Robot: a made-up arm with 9 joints. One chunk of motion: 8 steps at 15 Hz.
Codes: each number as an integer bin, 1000 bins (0 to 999) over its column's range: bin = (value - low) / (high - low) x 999, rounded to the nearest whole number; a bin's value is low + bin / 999 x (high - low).
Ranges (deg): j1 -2.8..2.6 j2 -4.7..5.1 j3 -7.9..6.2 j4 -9.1..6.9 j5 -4.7..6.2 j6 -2.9..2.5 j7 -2.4..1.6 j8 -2..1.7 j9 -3.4..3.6
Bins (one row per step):
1: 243 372 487 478 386 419 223 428 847
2: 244 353 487 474 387 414 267 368 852
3: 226 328 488 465 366 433 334 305 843
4: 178 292 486 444 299 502 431 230 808
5: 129 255 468 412 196 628 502 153 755
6: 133 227 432 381 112 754 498 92 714
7: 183 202 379 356 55 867 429 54 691
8: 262 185 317 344 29 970 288 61 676
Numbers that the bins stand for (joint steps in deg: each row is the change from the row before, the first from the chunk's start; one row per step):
1: -1.486 -1.051 -1.026 -1.444 -0.488 -0.635 -1.507 -0.415 2.535
2: -1.481 -1.237 -1.026 -1.508 -0.477 -0.662 -1.331 -0.637 2.570
3: -1.578 -1.482 -1.012 -1.653 -0.707 -0.559 -1.063 -0.870 2.507
4: -1.838 -1.836 -1.041 -1.989 -1.438 -0.186 -0.674 -1.148 2.262
5: -2.103 -2.198 -1.295 -2.501 -2.561 0.495 -0.390 -1.433 1.890
6: -2.081 -2.473 -1.803 -2.998 -3.478 1.176 -0.406 -1.659 1.603
7: -1.811 -2.718 -2.551 -3.398 -4.100 1.786 -0.682 -1.800 1.442
8: -1.384 -2.885 -3.426 -3.590 -4.384 2.343 -1.247 -1.774 1.337

